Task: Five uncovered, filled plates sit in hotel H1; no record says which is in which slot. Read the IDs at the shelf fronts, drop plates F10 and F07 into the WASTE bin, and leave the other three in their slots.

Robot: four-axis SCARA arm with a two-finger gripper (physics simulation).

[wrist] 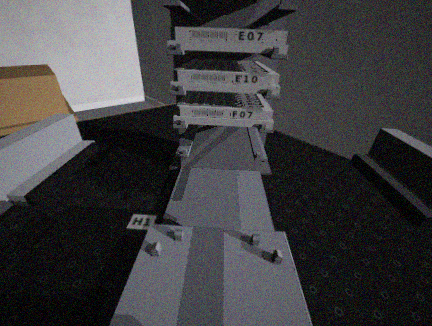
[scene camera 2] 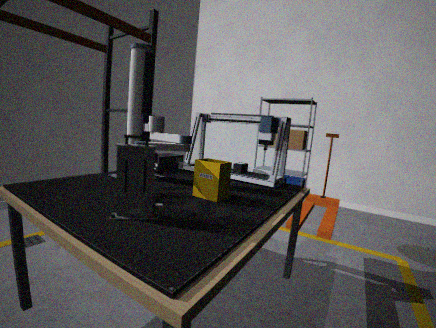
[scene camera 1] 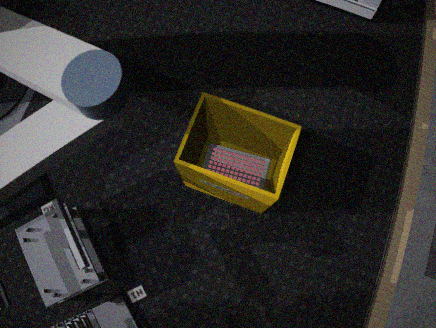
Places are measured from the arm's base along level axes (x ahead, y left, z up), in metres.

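Pixels of known places: gripper, fingertip midpoint: [wrist: 224,138] [scene camera 1: 42,289].
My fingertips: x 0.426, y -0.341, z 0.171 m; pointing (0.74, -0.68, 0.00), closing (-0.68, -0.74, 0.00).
Note:
For each thing: its top centre in the pictures, then the offset to it from my fingertips. "*": a spot on its surface instead.
- E07 at its top centre: [wrist: 227,32] dy -0.087, dx +0.095, dz +0.052 m
- E10 at its top centre: [wrist: 226,64] dy -0.087, dx +0.095, dz +0.024 m
- F07 at its top centre: [wrist: 224,92] dy -0.087, dx +0.095, dz -0.004 m
- yellow WASTE bin at its top centre: [scene camera 1: 239,143] [scene camera 2: 213,160] dy +0.315, dx +0.220, dz +0.042 m
- plate with pink wells, top centre: [scene camera 1: 234,170] dy +0.315, dx +0.222, dz -0.138 m
- H1 label at a spot on its surface: [wrist: 141,221] [scene camera 1: 137,293] * dy +0.023, dx +0.121, dz -0.158 m
In the wrist view, hotel H1 [wrist: 184,149] holds white plates with ID fronts: E07 [wrist: 230,40], E10 [wrist: 227,81] below it and F07 [wrist: 225,116] lowest of the three. Bare shelf brackets show above E07. My gripper [wrist: 224,138] is open and empty, its fingers wide apart at the left and right of the wrist view, in front of the hotel and at about the height of the lower shelves. The yellow WASTE bin [scene camera 1: 245,122] [scene camera 2: 212,181] stands upright on the table; a plate with pink wells [scene camera 1: 237,162] lies inside. F10 does not show on any readable front.
A grey stand [wrist: 255,285] [scene camera 1: 40,260] with four small pins lies in front of the hotel. The H1 label [wrist: 141,221] [scene camera 1: 136,294] lies beside it. An orange-brown block [wrist: 32,97] is at the left. A white frame machine [scene camera 2: 200,142] stands behind the bin.

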